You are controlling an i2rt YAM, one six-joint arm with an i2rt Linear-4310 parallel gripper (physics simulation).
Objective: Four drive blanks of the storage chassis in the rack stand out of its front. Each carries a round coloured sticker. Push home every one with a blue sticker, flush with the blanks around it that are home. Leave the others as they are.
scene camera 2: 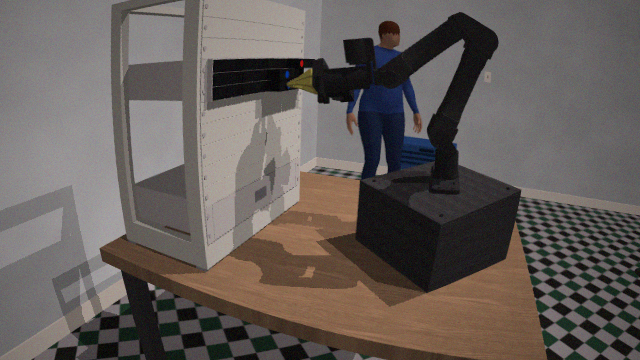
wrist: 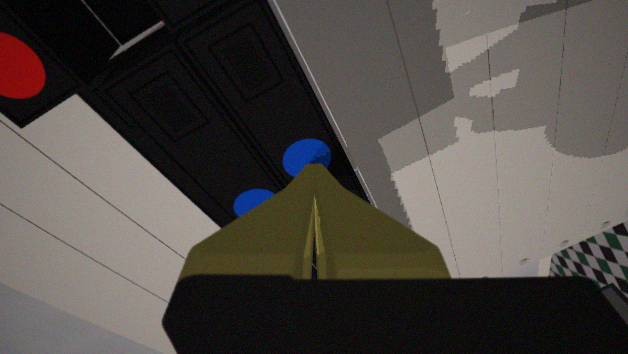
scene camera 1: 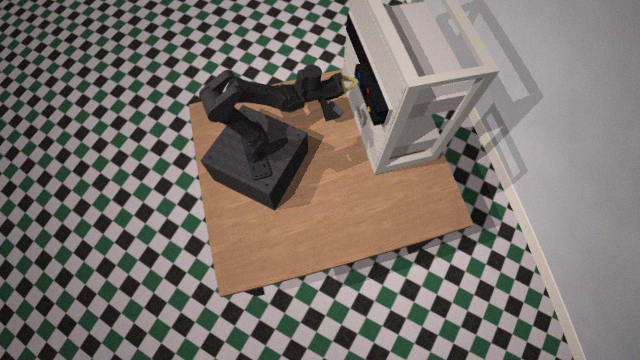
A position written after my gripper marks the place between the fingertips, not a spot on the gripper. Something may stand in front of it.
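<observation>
Scene camera 2 shows a pale rack point(scene camera 2: 241, 122) and my gripper point(scene camera 2: 287, 84). The wrist view shows my gripper point(wrist: 314, 177) and the rack point(wrist: 491, 136). Scene camera 1 shows the rack point(scene camera 1: 408, 56).
</observation>
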